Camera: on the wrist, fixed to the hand. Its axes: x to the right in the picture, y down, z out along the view.
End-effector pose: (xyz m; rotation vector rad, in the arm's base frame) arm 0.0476 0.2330 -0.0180 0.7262 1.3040 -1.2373
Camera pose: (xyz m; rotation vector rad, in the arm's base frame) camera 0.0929 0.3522 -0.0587 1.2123 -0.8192 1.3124
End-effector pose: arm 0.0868 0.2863 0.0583 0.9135 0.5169 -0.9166
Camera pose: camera 0.1562 0.3989 0.0381 0.5018 -1.1672 1.8617
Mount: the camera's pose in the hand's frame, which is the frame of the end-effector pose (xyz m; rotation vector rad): 0.0010 0.0825 -0.1054 0.0206 0.1940 -3.1109
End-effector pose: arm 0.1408 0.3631 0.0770 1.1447 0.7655 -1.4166
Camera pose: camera 0.2446 0.4445 0.0540 0.6361 -1.1917 1.2189
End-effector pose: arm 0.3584 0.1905 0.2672 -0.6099 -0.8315 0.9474
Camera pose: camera 0.4089 0.2194 0.1467 0.8731 -0.5741 -1.8936
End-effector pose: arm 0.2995 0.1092 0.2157 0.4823 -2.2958 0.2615
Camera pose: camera 0.3325 0.2184 0.2857 2.5576 0.5762 -1.0304
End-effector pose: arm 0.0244 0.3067 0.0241 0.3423 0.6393 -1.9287
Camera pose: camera 0.0936 0.3393 -0.0857 0.4493 -0.3676 1.1026
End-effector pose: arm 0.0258 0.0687 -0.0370 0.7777 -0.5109 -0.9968
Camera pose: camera 0.1448 0.1299 -0.0394 -0.6808 -0.9971 1.8810
